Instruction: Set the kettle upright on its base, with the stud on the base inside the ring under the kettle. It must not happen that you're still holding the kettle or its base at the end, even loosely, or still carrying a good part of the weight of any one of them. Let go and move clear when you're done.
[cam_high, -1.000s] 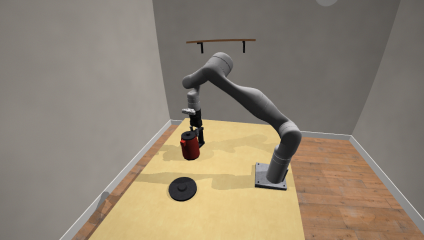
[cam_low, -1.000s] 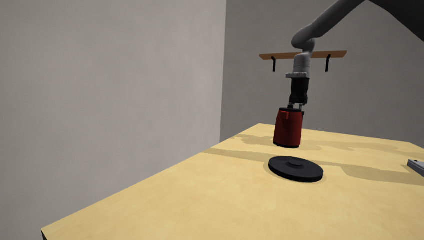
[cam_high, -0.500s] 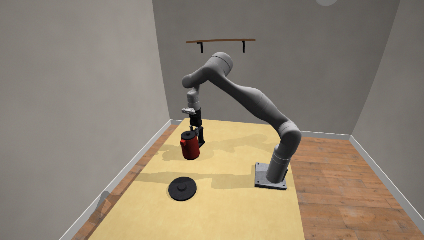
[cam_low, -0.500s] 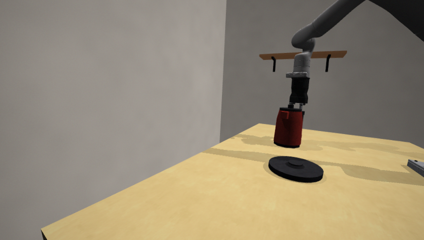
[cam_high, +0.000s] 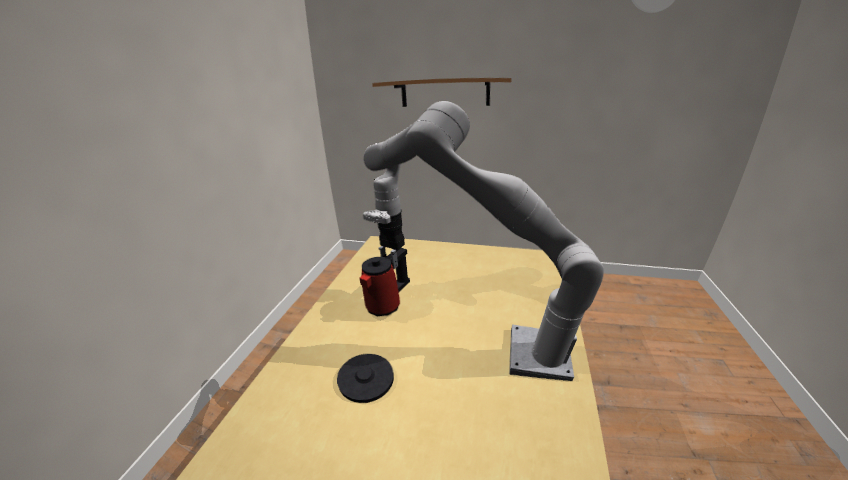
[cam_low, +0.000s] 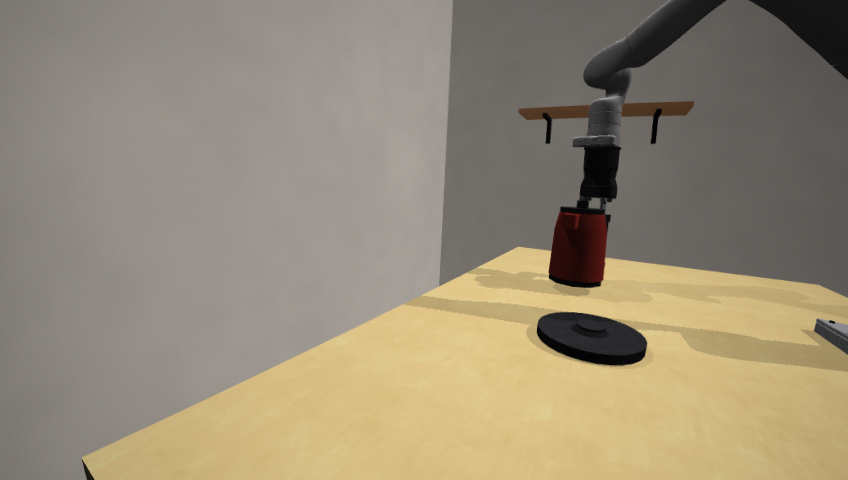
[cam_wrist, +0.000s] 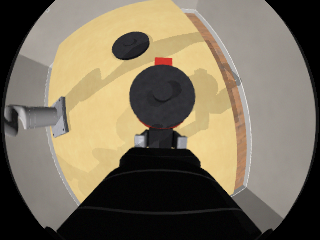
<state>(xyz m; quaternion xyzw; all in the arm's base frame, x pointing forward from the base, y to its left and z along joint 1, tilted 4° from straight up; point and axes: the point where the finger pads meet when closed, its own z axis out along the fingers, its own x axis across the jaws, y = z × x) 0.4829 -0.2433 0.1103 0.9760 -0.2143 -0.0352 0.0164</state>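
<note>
Now: the red kettle 10 mm ahead of my hand, 30 mm to the left of it and 50 mm below it. Also, from my hand: round black base: 10 mm ahead, 340 mm to the left, 150 mm below.
</note>
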